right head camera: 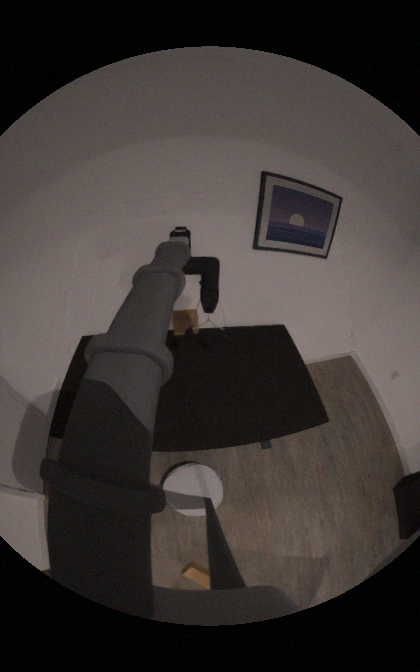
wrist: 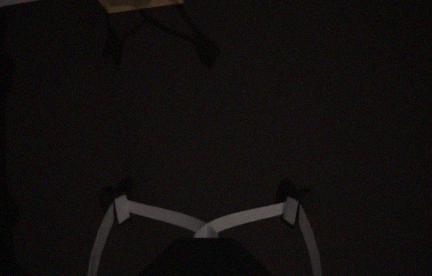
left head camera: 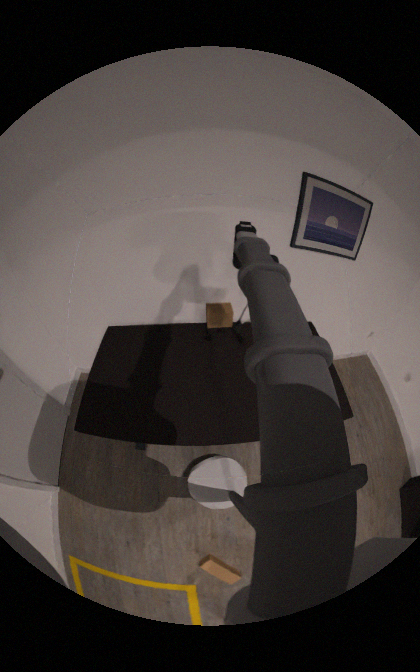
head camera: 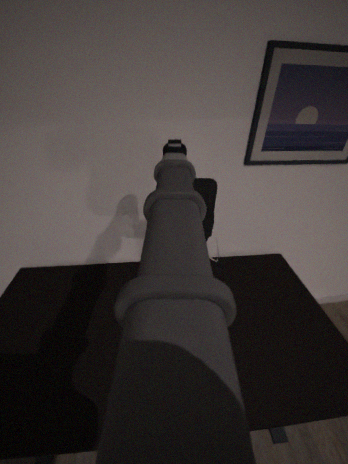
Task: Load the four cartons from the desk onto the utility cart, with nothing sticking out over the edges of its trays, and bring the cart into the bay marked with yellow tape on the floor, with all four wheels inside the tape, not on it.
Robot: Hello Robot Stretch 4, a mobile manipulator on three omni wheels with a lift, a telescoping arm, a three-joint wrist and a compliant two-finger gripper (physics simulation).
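Places are measured from the robot's base along level axes (x ahead, y down, z left), in millimetres.
Pixels of known places: gripper, fingertip midpoint: (wrist: 207, 195).
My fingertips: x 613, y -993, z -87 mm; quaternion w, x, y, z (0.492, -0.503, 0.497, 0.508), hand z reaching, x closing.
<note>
Behind a point stands the place of what it marks.
A brown carton (left head camera: 219, 315) (right head camera: 185, 321) (wrist: 145, 5) {x 929, y -705, z 44 mm} stands at the back edge of the dark desk (head camera: 295, 340) {x 514, y -692, z -502 mm} (left head camera: 210, 395) (right head camera: 240, 385), near the wall. Another carton (left head camera: 220, 569) (right head camera: 196, 575) lies on the floor in front of the desk. My gripper (right head camera: 209, 327) (wrist: 207, 195) {x 613, y -993, z -87 mm} is open and empty, pointing down above the desk, with the desk carton ahead of its fingers in the wrist view. In the head camera view my arm hides most of the gripper and that carton. Yellow tape (left head camera: 135, 581) marks part of the bay at lower left. The utility cart does not show.
My extended arm reaches over the desk. A white disc (left head camera: 217, 482) (right head camera: 193, 489) is low in front of the desk. A wall with a framed picture (head camera: 307, 107) {x 1092, y -1466, z -556 mm} (left head camera: 332, 216) (right head camera: 298, 215) stands behind. A dark box-like object (left head camera: 411, 507) (right head camera: 409, 505) is at the right edge.
</note>
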